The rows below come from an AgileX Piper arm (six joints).
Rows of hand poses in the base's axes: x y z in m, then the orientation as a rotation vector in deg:
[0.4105, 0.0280, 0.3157, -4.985, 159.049, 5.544]
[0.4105, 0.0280, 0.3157, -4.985, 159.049, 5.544]
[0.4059, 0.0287, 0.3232, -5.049, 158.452, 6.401]
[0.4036, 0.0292, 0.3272, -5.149, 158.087, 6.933]
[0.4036, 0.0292, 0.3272, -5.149, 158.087, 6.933]
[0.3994, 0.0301, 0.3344, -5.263, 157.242, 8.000]
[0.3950, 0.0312, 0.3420, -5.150, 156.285, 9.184]
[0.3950, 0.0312, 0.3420, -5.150, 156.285, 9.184]
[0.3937, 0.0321, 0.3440, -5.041, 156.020, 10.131]
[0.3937, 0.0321, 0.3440, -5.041, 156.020, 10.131]
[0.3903, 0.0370, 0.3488, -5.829, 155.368, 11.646]
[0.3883, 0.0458, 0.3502, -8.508, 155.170, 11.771]
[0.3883, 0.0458, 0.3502, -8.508, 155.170, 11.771]
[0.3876, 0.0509, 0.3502, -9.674, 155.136, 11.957]
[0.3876, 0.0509, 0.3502, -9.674, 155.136, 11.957]
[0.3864, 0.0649, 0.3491, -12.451, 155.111, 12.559]
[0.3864, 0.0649, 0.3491, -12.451, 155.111, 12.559]
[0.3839, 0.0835, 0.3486, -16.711, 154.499, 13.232]
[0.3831, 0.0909, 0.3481, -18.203, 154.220, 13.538]
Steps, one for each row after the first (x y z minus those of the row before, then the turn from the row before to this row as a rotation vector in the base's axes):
[0.0000, 0.0000, 0.0000, 0.000, 0.000, 0.000]
[-0.0046, 0.0007, 0.0075, 0.619, -0.549, 0.150]
[-0.0023, 0.0005, 0.0040, 0.378, -0.333, 0.136]
[0.0000, 0.0000, 0.0000, 0.000, 0.000, 0.000]
[-0.0042, 0.0009, 0.0072, 0.779, -0.775, 0.212]
[-0.0044, 0.0011, 0.0076, 0.906, -0.870, 0.069]
[0.0000, 0.0000, 0.0000, 0.000, 0.000, 0.000]
[-0.0013, 0.0009, 0.0020, 0.696, -0.191, 0.057]
[0.0000, 0.0000, 0.0000, 0.000, 0.000, 0.000]
[-0.0034, 0.0049, 0.0048, 0.991, -0.537, 0.762]
[-0.0020, 0.0088, 0.0014, -0.302, -0.222, 1.897]
[0.0000, 0.0000, 0.0000, 0.000, 0.000, 0.000]
[-0.0007, 0.0051, 0.0000, -0.046, -0.019, 0.848]
[0.0000, 0.0000, 0.0000, 0.000, 0.000, 0.000]
[-0.0012, 0.0140, -0.0011, -0.006, 0.058, 2.047]
[0.0000, 0.0000, 0.0000, 0.000, 0.000, 0.000]
[-0.0025, 0.0186, -0.0005, -0.118, -0.424, 3.100]
[-0.0008, 0.0074, -0.0005, 0.014, -0.178, 1.100]

